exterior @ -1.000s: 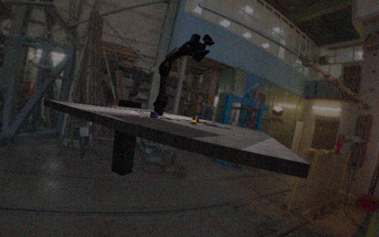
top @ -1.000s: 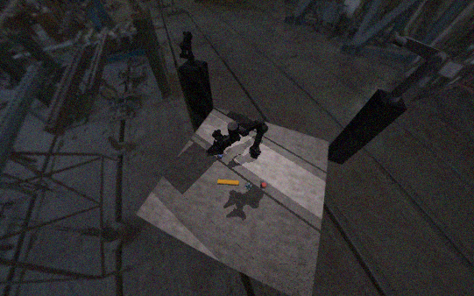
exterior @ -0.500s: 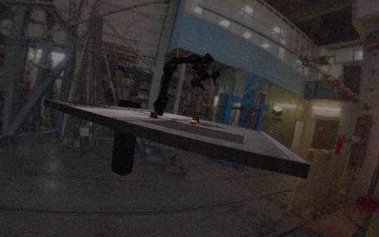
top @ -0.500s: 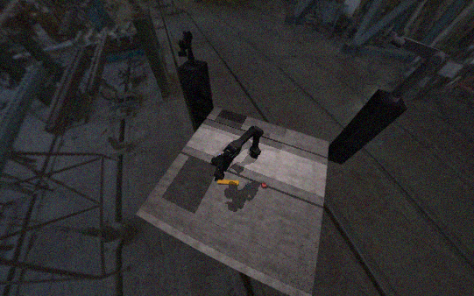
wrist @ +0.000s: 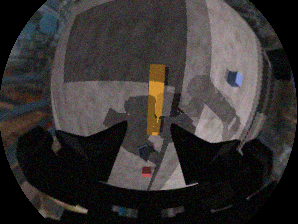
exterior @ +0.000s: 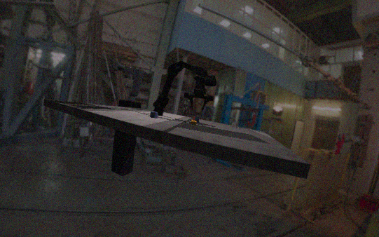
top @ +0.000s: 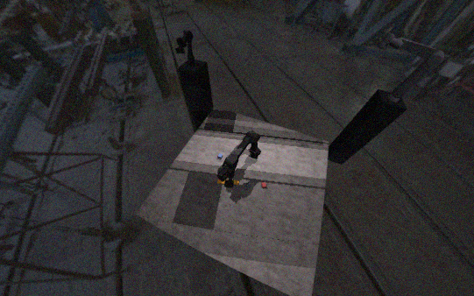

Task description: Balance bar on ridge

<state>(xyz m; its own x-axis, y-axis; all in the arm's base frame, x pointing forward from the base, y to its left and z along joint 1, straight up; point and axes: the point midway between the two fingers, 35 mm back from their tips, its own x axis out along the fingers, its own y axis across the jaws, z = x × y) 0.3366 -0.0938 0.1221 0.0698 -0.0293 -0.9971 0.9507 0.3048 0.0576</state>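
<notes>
My gripper tip is 2 cm to the left of the bar and 8 cm above it. From my gripper tip the other things lie so: small blue block: 20 cm behind, 19 cm to the right, 7 cm below; small red block: 9 cm behind, 26 cm to the left, 7 cm below.
</notes>
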